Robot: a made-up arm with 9 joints. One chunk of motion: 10 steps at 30 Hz.
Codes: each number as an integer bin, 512 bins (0 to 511) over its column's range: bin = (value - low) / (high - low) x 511, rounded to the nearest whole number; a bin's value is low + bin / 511 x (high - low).
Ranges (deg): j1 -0.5..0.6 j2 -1.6..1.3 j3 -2.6..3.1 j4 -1.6..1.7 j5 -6..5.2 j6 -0.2..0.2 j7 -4.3..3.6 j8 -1.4..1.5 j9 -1.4..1
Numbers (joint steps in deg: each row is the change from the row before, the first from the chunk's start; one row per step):
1: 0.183 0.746 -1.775 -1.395 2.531 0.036 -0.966 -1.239 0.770
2: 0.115 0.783 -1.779 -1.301 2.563 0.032 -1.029 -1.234 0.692
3: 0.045 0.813 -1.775 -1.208 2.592 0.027 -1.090 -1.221 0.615
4: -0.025 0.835 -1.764 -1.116 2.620 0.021 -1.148 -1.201 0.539
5: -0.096 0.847 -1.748 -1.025 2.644 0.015 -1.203 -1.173 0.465
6: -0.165 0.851 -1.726 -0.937 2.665 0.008 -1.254 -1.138 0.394
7: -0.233 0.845 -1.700 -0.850 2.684 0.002 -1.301 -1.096 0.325
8: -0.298 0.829 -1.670 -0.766 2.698 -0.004 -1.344 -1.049 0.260
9: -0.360 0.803 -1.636 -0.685 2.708 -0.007 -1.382 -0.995 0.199
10: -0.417 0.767 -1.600 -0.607 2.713 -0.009 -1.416 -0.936 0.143
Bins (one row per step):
1: 317 413 74 32 389 301 216 28 462
2: 286 420 74 46 391 296 212 29 445
3: 253 425 74 61 392 290 208 32 429
4: 221 429 75 75 393 282 204 35 413
5: 188 431 76 89 394 275 200 40 397
6: 156 432 78 103 395 266 197 46 382
7: 124 431 81 116 396 258 194 54 367
8: 94 428 83 129 397 250 191 62 353
9: 65 423 86 142 397 247 189 71 340
10: 39 417 90 154 398 244 187 82 329

